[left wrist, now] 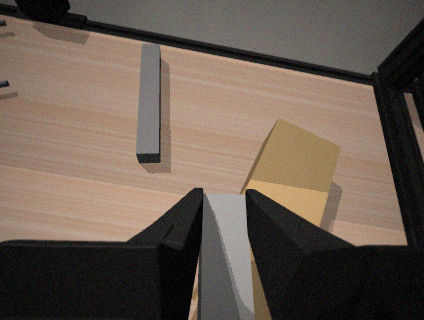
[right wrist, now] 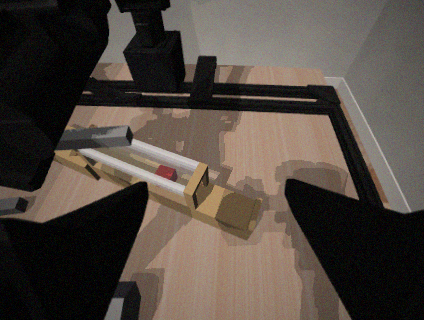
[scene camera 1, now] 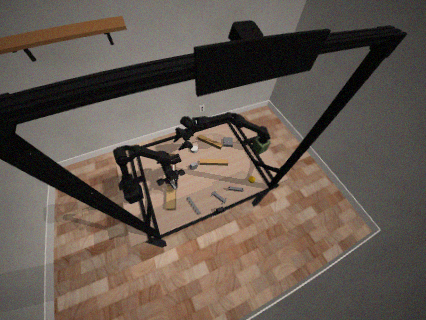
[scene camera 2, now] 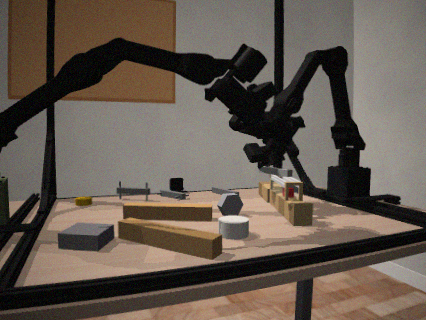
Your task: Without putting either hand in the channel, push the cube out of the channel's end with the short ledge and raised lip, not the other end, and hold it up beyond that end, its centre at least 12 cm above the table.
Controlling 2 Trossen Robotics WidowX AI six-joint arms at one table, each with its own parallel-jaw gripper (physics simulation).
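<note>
The wooden channel (scene camera 1: 170,199) (scene camera 2: 300,212) (left wrist: 300,157) has pale rails on top. In the right wrist view the red cube (right wrist: 166,173) (scene camera 2: 291,192) is inside, between the rails, short of the arch (right wrist: 189,196). Beyond the arch is the short ledge with its raised lip (right wrist: 255,215). My left gripper (left wrist: 223,197) (scene camera 1: 172,184) is shut on a grey bar (left wrist: 225,250) (right wrist: 95,137) (scene camera 2: 277,172). The bar's free end is over the rails, on the side of the cube away from the lip; its exact height is unclear. My right gripper (right wrist: 217,187) is open and empty, above the lip end.
Grey bars (scene camera 1: 193,205) (scene camera 1: 218,196) (scene camera 1: 235,189) and a yellow disc (scene camera 1: 251,179) (scene camera 2: 83,201) lie on the table. Wooden bars (scene camera 2: 167,211) (scene camera 2: 170,237), a grey block (scene camera 2: 86,236), a white cylinder (scene camera 2: 234,228) and a grey hexagonal piece (scene camera 2: 230,204) stand beside the channel.
</note>
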